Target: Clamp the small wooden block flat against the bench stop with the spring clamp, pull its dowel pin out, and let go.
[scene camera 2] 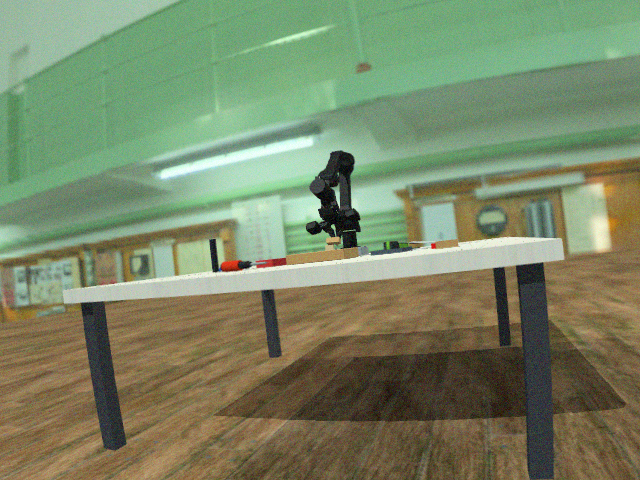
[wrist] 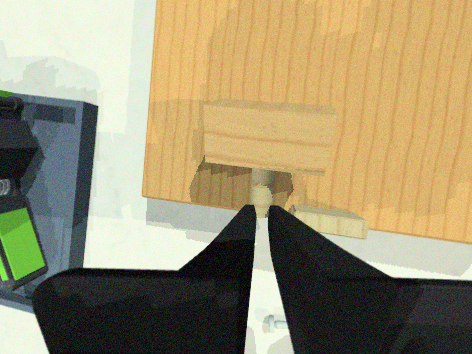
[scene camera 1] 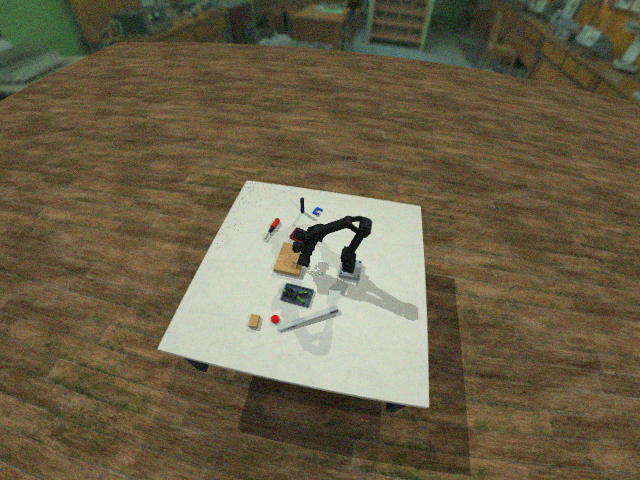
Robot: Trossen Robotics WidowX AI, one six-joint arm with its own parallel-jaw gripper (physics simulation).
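Observation:
There is a dowel pin here, and a spring clamp as well. The pin is gripped by my gripper, which I can also see in the wrist view.

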